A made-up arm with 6 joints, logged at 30 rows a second.
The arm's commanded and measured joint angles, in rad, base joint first. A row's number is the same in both.
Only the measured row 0 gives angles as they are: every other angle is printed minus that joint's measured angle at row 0.
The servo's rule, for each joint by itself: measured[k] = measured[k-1] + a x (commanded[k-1-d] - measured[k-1]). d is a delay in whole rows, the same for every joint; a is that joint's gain. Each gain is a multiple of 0.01, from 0.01 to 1. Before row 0 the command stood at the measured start. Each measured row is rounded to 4 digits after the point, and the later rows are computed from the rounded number. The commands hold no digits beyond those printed.
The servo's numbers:
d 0
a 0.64 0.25 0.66 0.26 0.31 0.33
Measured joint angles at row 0:
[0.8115 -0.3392 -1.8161 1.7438 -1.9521 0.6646]
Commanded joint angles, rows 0 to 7:
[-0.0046 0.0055 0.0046 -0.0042 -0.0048 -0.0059]
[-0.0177 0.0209 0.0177 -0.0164 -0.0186 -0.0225]
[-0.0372 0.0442 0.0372 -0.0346 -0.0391 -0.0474]
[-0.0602 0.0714 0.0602 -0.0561 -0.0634 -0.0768]
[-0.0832 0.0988 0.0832 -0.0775 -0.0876 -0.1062]
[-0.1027 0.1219 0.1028 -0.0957 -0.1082 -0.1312]
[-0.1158 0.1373 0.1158 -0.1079 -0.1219 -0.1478]
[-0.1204 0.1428 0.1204 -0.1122 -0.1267 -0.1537]
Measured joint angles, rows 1 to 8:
[-0.0029 0.0014 0.0030 -0.0011 -0.0015 -0.0019]
[-0.0124 0.0063 0.0127 -0.0051 -0.0068 -0.0087]
[-0.0283 0.0158 0.0289 -0.0128 -0.0168 -0.0215]
[-0.0487 0.0297 0.0496 -0.0241 -0.0312 -0.0397]
[-0.0708 0.0470 0.0718 -0.0380 -0.0487 -0.0616]
[-0.0912 0.0657 0.0923 -0.0530 -0.0671 -0.0846]
[-0.1069 0.0836 0.1078 -0.0673 -0.0841 -0.1055]
[-0.1155 0.0984 0.1161 -0.0790 -0.0973 -0.1214]

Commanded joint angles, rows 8 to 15:
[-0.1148 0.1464 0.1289 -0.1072 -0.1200 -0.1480]
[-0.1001 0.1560 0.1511 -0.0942 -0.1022 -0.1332]
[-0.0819 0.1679 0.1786 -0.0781 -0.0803 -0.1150]
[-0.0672 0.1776 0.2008 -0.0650 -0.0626 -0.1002]
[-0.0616 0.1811 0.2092 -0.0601 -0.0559 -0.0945]
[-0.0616 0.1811 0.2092 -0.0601 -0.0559 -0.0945]
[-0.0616 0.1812 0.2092 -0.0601 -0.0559 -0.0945]
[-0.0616 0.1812 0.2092 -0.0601 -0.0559 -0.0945]
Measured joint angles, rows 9 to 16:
[-0.1151 0.1104 0.1245 -0.0863 -0.1043 -0.1302]
[-0.1055 0.1218 0.1421 -0.0884 -0.1036 -0.1312]
[-0.0904 0.1333 0.1662 -0.0857 -0.0964 -0.1259]
[-0.0756 0.1444 0.1890 -0.0803 -0.0859 -0.1174]
[-0.0666 0.1536 0.2023 -0.0750 -0.0766 -0.1098]
[-0.0634 0.1605 0.2069 -0.0711 -0.0702 -0.1048]
[-0.0622 0.1657 0.2084 -0.0682 -0.0658 -0.1014]
[-0.0618 0.1696 0.2089 -0.0661 -0.0627 -0.0991]

